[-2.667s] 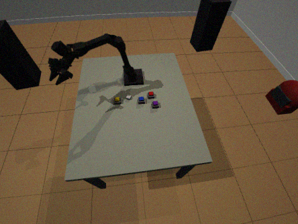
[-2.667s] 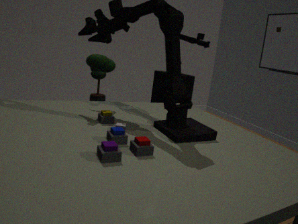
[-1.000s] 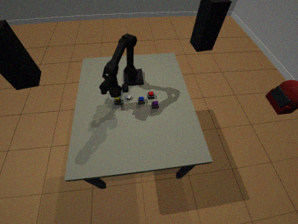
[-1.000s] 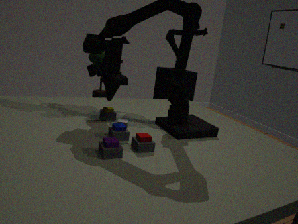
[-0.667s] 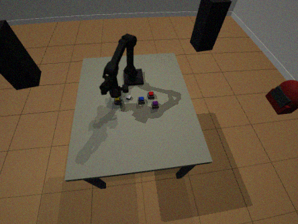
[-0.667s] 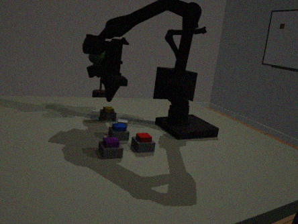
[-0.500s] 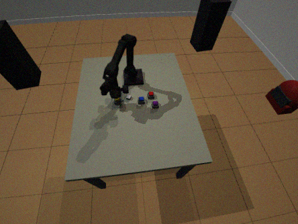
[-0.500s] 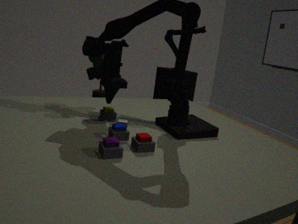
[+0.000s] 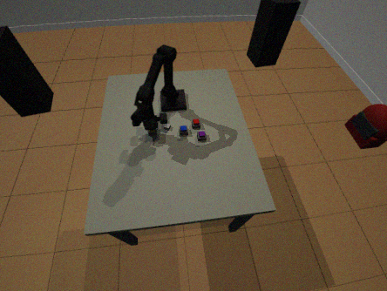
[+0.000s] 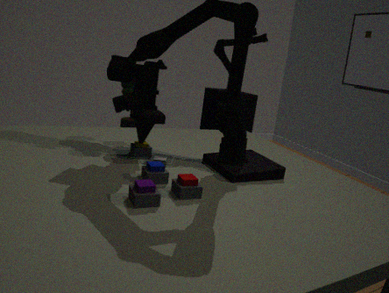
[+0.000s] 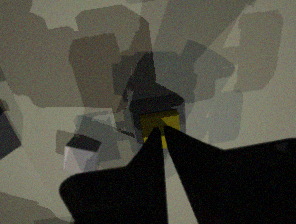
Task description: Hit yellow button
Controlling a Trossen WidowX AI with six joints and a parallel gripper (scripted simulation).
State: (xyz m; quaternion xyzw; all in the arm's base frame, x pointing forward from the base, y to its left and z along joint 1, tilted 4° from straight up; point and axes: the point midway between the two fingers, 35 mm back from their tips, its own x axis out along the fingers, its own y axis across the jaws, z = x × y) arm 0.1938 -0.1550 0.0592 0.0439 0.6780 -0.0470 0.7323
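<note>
Right now the yellow button is 1 cm below my gripper tip. The rest, counted from my gripper tip: blue button (18 cm to the left, 4 cm ahead); red button (26 cm to the left, 1 cm ahead); white block (9 cm to the left, 2 cm below, 2 cm behind).
</note>
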